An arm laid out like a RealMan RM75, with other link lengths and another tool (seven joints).
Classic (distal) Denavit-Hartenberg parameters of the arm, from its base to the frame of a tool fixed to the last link. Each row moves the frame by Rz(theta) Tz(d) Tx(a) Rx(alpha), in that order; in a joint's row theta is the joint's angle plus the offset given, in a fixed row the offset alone. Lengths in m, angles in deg.
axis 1: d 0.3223  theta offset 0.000  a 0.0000  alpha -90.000
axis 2: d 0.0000  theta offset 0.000  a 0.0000  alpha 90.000
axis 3: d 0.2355  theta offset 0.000  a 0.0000  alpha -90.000
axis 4: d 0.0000  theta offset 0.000  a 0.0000  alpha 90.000
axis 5: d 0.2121  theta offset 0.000  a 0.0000  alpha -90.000
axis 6: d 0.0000  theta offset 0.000  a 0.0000  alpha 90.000
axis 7: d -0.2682  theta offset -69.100  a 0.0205  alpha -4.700
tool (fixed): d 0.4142  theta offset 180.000  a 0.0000  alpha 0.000
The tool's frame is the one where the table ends.
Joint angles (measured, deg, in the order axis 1, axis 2, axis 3, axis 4, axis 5, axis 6, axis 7), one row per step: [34.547, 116.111, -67.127, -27.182, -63.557, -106.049, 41.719]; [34.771, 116.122, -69.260, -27.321, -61.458, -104.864, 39.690]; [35.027, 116.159, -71.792, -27.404, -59.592, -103.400, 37.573]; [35.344, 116.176, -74.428, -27.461, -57.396, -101.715, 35.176]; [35.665, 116.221, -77.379, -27.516, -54.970, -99.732, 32.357]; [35.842, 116.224, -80.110, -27.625, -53.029, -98.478, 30.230]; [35.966, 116.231, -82.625, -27.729, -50.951, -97.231, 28.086]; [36.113, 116.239, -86.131, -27.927, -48.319, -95.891, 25.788]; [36.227, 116.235, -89.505, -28.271, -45.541, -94.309, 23.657]
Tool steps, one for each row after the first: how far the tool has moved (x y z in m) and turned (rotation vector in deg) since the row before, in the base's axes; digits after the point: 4 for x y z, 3 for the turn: [-0.0039, 0.0030, -0.0018, 1.747, 0.025, 0.666]; [-0.0036, 0.0024, -0.0039, 1.448, -0.486, 0.670]; [-0.0039, 0.0032, -0.0036, 1.819, -0.411, 0.593]; [-0.0039, 0.0034, -0.0044, 2.117, -0.557, 0.588]; [-0.0032, 0.0009, -0.0042, 1.209, -0.519, 0.810]; [-0.0028, 0.0011, -0.0034, 1.401, -0.296, 0.608]; [-0.0039, -0.0003, -0.0053, 1.070, -0.399, 0.929]; [-0.0038, 0.0004, -0.0047, 1.171, -0.302, 0.605]
